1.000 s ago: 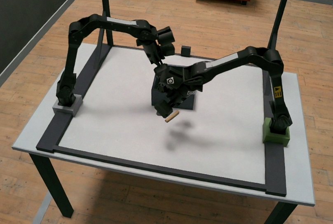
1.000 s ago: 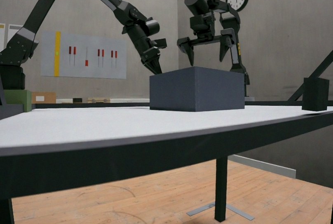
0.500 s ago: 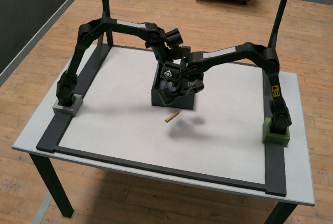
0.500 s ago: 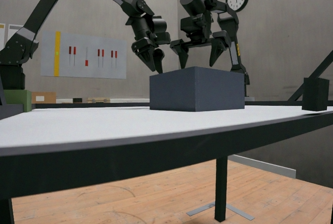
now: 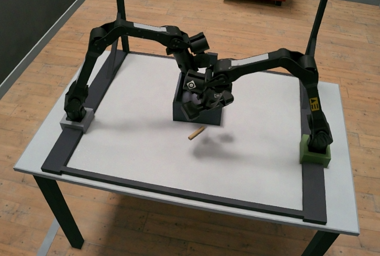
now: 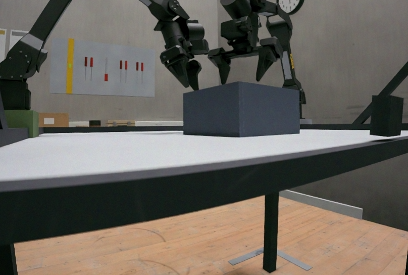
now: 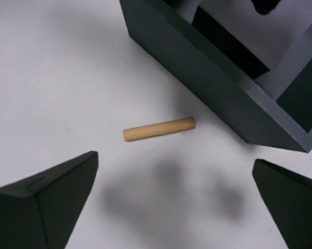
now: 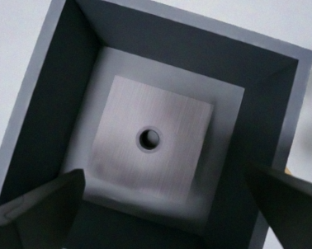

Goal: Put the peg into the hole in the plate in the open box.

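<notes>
Right now the peg is 15 cm below my left hand, 3 cm to the right of it and 2 cm behind it. Also, from my left hand: grey plate 17 cm behind, 11 cm below, 4 cm to the right; then box 17 cm behind, 13 cm below, 4 cm to the right.
</notes>
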